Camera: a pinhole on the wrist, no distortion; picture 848 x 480 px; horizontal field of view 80.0 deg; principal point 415.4 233.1 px. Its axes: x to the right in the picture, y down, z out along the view. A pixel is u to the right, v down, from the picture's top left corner.
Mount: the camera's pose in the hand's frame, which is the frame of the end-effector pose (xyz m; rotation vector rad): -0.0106 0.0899 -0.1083 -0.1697 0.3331 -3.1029
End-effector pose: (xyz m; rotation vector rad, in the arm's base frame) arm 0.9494 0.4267 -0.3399 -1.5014 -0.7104 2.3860
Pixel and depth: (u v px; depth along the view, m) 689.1 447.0 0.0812
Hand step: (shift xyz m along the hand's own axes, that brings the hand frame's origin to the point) -0.0453 0.0380 -0.0321
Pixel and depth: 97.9 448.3 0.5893
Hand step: 0.4231 -0.2693 0.3715
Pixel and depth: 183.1 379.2 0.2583
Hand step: 0.1361 -0.0342 0.1141
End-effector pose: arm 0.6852 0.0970 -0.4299 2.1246 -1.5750 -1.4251
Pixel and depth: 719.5 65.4 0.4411
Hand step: -0.2268 0.1326 0.3794
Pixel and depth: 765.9 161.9 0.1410
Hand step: -0.0925 0.0769 0.0433
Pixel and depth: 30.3 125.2 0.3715
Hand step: 0.3112 0.0970 0.2394
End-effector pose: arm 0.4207 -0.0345 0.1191 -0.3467 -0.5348 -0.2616
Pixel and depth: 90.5 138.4 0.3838
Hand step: 0.2764 0.0861 0.2536
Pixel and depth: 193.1 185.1 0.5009
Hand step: 0.2631 0.0369 0.3650
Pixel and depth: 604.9 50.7 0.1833
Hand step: -0.0592 0.1140 0.0911
